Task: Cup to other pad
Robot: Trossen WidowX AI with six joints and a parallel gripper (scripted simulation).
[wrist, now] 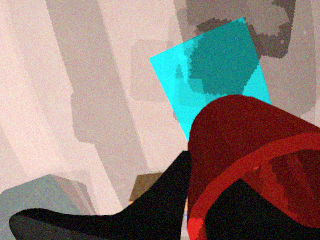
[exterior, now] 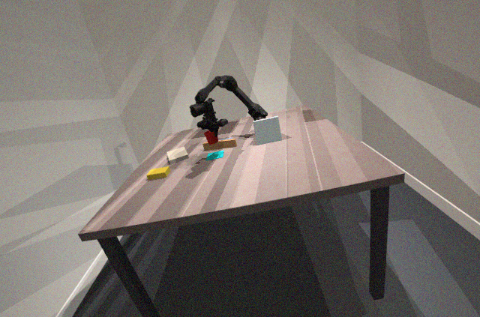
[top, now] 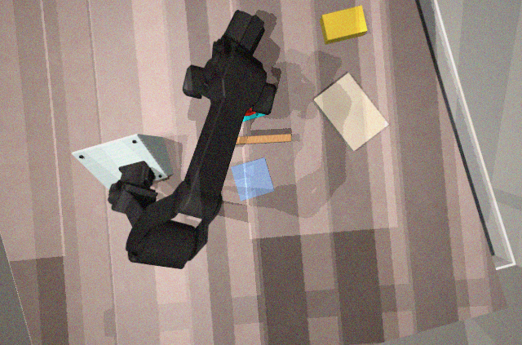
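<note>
My gripper tip is 120 mm above the cyan pad, 30 mm short of it and 10 mm to the right of it. Also, from my gripper tip: blue pad 210 mm to the right, 120 mm below, 10 mm behind; orange bar 100 mm to the right, 100 mm below, 10 mm ahead; red cup 30 mm ahead, 20 mm to the right.
</note>
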